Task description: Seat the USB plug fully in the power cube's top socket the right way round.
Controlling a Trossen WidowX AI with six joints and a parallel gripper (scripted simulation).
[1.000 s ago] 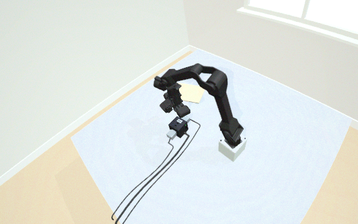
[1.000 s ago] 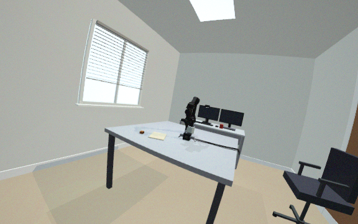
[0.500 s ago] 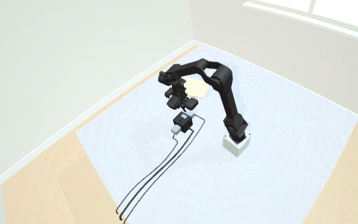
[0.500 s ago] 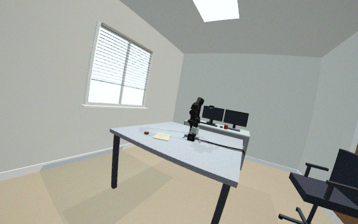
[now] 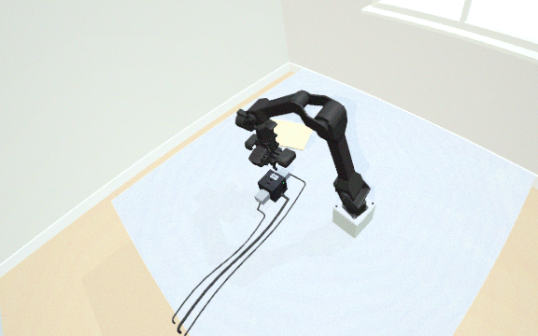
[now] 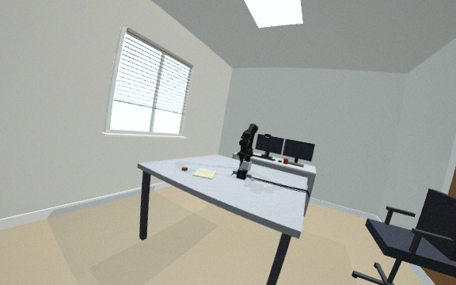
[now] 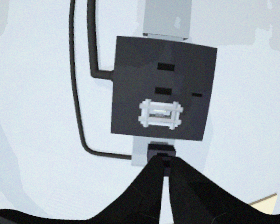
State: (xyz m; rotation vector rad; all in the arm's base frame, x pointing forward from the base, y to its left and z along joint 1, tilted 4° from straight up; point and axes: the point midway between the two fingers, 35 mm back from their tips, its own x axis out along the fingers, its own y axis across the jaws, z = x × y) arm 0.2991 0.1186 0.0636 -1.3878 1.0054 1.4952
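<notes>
The USB plug is 20 mm below my gripper tip. From my gripper tip the other things lie so: orange object: 350 mm ahead, 330 mm to the right, 120 mm below; yellow notepad: 230 mm ahead, 190 mm to the right, 130 mm below.
</notes>
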